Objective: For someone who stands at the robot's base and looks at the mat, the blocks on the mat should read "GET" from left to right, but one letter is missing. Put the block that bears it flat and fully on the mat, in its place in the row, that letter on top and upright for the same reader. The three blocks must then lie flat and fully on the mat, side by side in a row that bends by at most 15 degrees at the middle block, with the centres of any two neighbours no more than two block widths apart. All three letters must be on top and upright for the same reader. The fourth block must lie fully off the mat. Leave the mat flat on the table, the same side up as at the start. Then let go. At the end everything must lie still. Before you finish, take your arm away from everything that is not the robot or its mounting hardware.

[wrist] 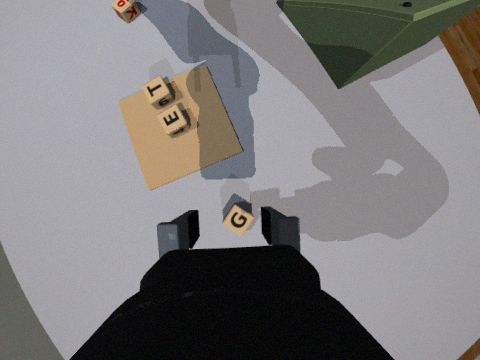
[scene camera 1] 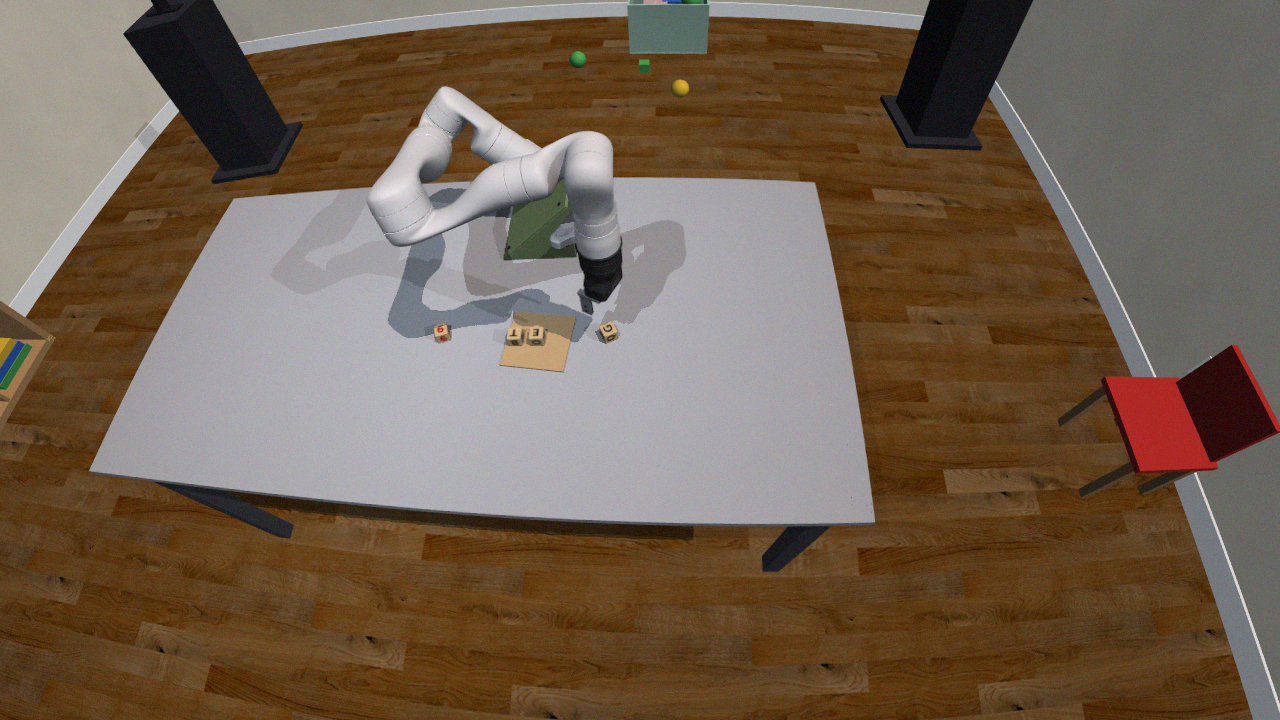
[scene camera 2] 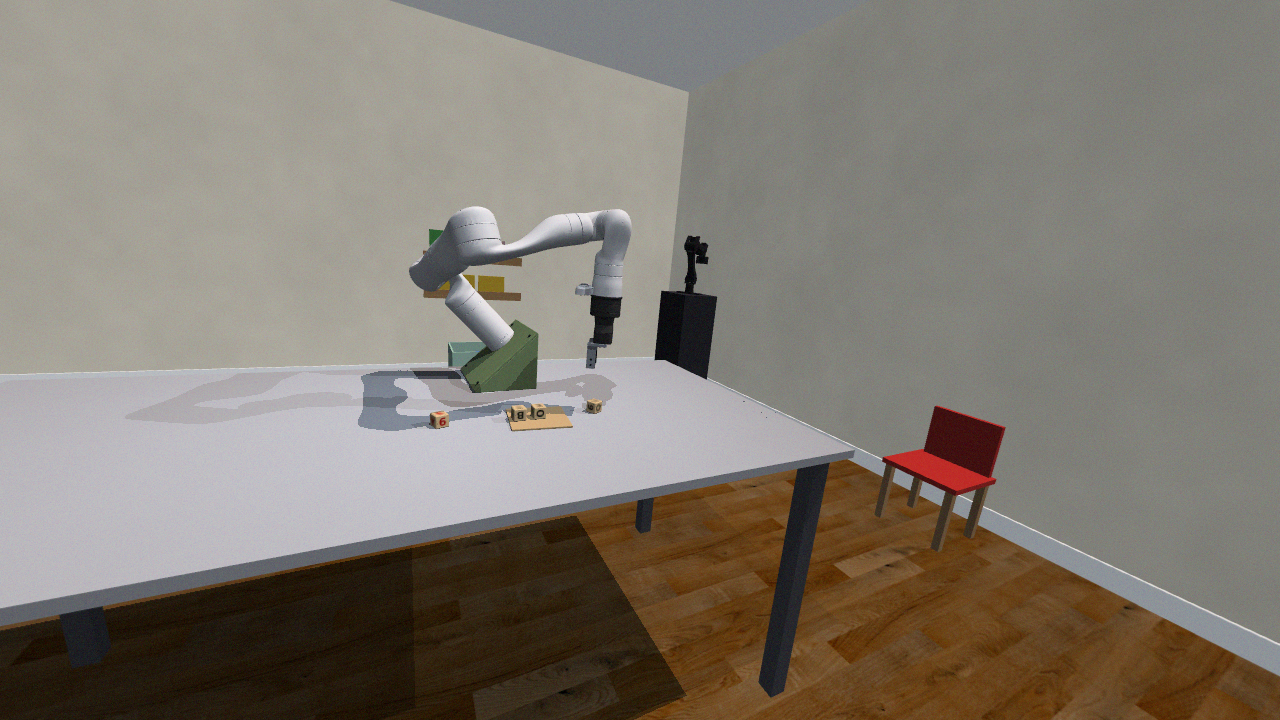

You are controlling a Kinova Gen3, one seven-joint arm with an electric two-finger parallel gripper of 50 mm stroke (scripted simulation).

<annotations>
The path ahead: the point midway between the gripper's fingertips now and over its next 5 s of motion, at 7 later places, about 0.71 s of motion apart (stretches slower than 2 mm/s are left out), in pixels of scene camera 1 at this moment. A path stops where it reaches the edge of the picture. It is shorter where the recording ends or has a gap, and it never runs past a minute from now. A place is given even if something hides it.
The gripper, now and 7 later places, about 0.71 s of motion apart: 595, 301; 592, 306; 594, 312; 600, 313; 604, 312; 605, 311; 606, 315; 607, 323
</annotations>
